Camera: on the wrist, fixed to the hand. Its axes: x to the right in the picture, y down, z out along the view.
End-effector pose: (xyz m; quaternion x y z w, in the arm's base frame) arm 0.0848 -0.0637 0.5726 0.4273 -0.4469 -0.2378 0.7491
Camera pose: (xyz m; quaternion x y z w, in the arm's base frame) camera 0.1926 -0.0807 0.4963 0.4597 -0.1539 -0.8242 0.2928
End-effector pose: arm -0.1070 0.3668 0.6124 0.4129 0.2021 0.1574 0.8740
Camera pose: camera -0.1237 0.4021 0.4851 0.0796 0.2050 -0.5648 0.7953
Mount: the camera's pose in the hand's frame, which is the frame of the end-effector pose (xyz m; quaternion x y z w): 0.0295 -0.0767 -0.1048 -0.1124 -0.2273 -0.6874 0.6805
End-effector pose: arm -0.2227 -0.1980 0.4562 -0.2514 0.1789 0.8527 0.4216
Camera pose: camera -0.1468 -0.1891 0.3471 -0.1476 -0.2428 0.3677 0.8855
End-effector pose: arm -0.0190 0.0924 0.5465 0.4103 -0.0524 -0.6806 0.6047
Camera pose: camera -0.0117 0.1316 0.4194 -0.0926 -0.1854 0.9780 0.0221
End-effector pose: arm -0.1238 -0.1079 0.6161 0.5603 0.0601 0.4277 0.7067
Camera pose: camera -0.1232 -0.0109 0.5248 0.3578 0.2174 -0.3154 0.8516
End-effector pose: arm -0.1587 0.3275 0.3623 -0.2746 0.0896 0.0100 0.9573
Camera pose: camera -0.1418 0.2062 0.3100 -0.3538 -0.3465 -0.5788 0.6479
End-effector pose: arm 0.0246 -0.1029 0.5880 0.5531 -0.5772 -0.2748 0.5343
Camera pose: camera 0.1529 -0.1199 0.5567 0.6506 -0.1031 -0.7449 0.1057
